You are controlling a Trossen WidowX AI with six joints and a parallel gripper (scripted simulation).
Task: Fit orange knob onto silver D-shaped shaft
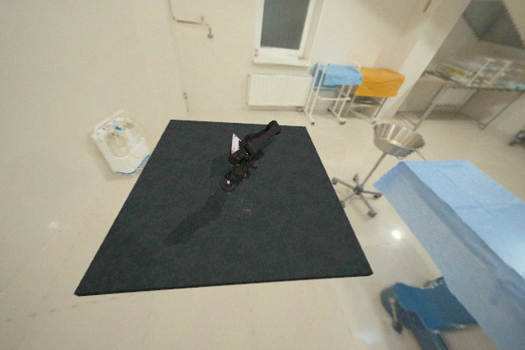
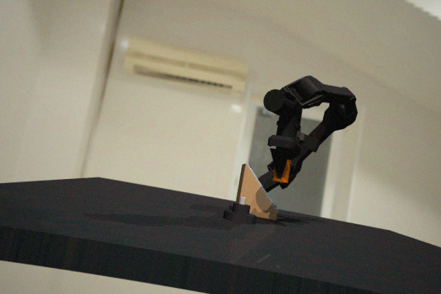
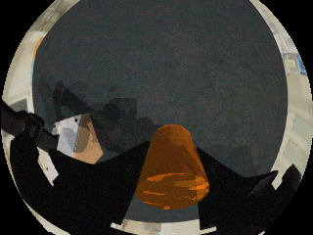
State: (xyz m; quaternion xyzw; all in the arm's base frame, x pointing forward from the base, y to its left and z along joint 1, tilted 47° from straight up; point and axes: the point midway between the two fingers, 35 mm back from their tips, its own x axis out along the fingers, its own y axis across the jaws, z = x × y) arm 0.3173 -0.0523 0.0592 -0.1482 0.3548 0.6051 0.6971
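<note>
Now: the round black pedestal 1 cm ahead of my gripper tip, 9 cm to the right of it and 9 cm below it. Also, from my gripper tip: orange knob (3 cm above).
</note>
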